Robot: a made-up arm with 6 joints. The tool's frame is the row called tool. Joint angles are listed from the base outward.
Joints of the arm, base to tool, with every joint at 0 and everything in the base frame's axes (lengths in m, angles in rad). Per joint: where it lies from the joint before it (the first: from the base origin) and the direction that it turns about. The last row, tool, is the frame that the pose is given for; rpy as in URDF.
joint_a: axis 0 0 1 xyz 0.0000 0.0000 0.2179
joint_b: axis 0 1 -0.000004 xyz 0.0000 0.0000 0.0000
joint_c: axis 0 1 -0.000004 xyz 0.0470 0.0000 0.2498
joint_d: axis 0 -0.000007 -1 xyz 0.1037 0.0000 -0.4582
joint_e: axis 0 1 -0.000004 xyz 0.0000 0.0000 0.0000
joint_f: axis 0 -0.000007 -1 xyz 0.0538 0.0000 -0.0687
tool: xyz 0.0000 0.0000 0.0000 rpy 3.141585 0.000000 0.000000
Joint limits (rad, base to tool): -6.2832..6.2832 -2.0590..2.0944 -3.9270..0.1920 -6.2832..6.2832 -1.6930..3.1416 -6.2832..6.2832
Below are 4 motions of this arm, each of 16 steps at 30 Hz.
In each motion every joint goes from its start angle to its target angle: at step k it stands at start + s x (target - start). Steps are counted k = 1, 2, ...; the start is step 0. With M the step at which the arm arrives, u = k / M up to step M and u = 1 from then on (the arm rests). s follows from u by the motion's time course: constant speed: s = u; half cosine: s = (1 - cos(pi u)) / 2; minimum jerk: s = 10 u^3 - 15 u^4 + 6 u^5.
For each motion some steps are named. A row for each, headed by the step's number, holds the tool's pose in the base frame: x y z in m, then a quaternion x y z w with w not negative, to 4 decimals.
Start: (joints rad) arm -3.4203 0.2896 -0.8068 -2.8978 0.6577 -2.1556
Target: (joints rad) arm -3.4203 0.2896 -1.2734 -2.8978 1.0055 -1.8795
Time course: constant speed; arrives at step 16
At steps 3, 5, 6, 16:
3: -0.4955 0.1431 0.0570 -0.5743 -0.5442 0.2199 0.5707
5: -0.5189 0.1507 0.0835 -0.5635 -0.5091 0.2456 0.6024
6: -0.5299 0.1543 0.0973 -0.5573 -0.4912 0.2586 0.6174
16: -0.6129 0.1827 0.2545 -0.4638 -0.3034 0.3918 0.7344

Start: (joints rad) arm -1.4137 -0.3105 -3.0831 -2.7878 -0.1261 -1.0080
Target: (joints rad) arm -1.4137 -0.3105 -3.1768 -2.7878 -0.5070 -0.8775
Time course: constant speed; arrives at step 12
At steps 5, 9, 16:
5: -0.0091 0.2145 0.9471 -0.0494 0.0084 -0.8478 0.5279
9: -0.0081 0.2213 0.9340 -0.0502 0.0584 -0.8370 0.5417
16: -0.0077 0.2265 0.9235 -0.0492 0.0957 -0.8277 0.5507

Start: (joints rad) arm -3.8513 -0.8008 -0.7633 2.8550 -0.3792 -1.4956
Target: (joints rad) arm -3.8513 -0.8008 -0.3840 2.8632 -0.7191 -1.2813
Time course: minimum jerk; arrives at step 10
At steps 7, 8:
7: -0.2235 0.2228 0.2941 -0.8811 -0.3601 0.0541 0.3017
8: -0.2168 0.2172 0.2762 -0.8949 -0.3530 0.0385 0.2704

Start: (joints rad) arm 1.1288 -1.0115 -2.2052 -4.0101 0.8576 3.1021
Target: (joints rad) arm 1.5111 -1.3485 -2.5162 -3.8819 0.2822 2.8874
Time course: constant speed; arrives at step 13
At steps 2, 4, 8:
2: -0.1553 -0.3669 0.8980 0.4058 0.1467 -0.8971 0.0954
4: -0.1451 -0.4283 0.8667 0.3790 0.1998 -0.8972 0.1069
8: -0.1032 -0.5405 0.7896 0.3157 0.2969 -0.8904 0.1394

